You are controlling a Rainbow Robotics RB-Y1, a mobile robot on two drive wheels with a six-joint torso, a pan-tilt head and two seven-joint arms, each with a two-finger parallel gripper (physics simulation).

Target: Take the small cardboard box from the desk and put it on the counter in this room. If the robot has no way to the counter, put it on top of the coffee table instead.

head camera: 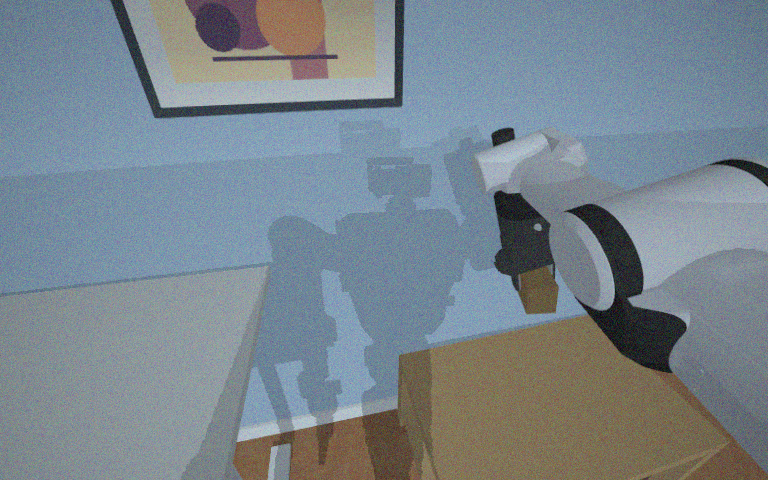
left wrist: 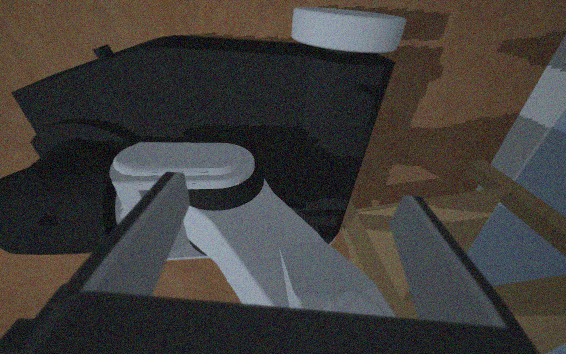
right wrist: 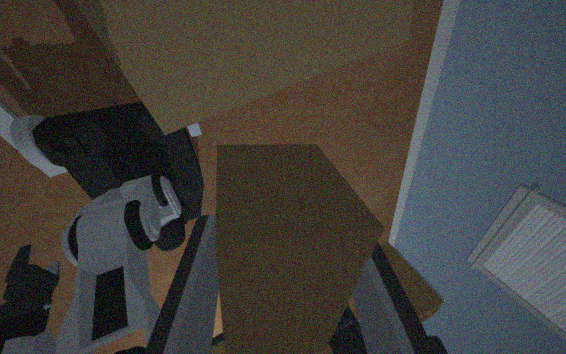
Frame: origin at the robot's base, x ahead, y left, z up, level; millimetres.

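Seen in the pictures: left gripper, fingertip midpoint: (left wrist: 292, 198) (right wrist: 41, 254); right gripper, fingertip midpoint: (head camera: 533, 282) (right wrist: 279, 222).
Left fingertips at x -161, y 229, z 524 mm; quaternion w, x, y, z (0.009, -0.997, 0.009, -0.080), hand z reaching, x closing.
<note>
A point is followed by its place in that frame.
The small brown cardboard box (head camera: 539, 293) @(x 238, y -293, z 1101 mm) (right wrist: 280, 200) @(x 326, y -311, z 1094 mm) is between the fingers of my right gripper (head camera: 535, 274) @(x 294, y -316, z 1077 mm) (right wrist: 279, 222) @(x 294, y -316, z 1077 mm), which is shut on it and holds it up in the air. In the head view the box shows against the wall, just above the back edge of the wooden coffee table (head camera: 543, 390) @(x 437, y -586, z 450 mm) (left wrist: 520, 201) @(x 572, y -107, z 195 mm) (right wrist: 260, 45) @(x 275, y -515, z 450 mm). In the right wrist view floor shows between box and tabletop. My left gripper (left wrist: 292, 198) @(x -161, y 229, z 524 mm) is open and empty, low beside my base. The pale desk (head camera: 130, 356) @(x 274, y 492, z 950 mm) is at the left of the head view. The counter does not show.
The blue wall (head camera: 169, 226) @(x 579, y 525, z 1080 mm) (right wrist: 480, 125) @(x -311, y -1877, z 432 mm) stands close behind the desk and coffee table, with a framed picture (head camera: 277, 99) @(x 604, y 193, z 1376 mm) on it. A white desk foot (head camera: 279, 461) shows between desk and table. A brown piece (right wrist: 412, 285) @(x -2249, y -1978, z 549 mm) lies past the right finger; a window (right wrist: 535, 250) @(x -927, y -1961, z 989 mm) is at far right.
</note>
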